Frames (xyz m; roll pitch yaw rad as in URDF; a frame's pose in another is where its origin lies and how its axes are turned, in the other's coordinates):
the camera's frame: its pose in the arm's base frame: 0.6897 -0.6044 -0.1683 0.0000 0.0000 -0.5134
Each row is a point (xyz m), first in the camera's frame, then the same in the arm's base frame.
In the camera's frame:
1: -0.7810 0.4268 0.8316
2: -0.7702 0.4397 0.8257
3: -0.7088 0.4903 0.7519
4: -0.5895 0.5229 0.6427
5: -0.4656 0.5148 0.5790
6: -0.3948 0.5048 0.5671
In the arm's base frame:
1: 0.2190 0.1510 0.6633
2: 0.2347 0.1569 0.6574
3: 0.3131 0.1708 0.5836
4: 0.4330 0.1406 0.4744
5: 0.5370 0.0727 0.4107
6: 0.5937 0.0292 0.3988

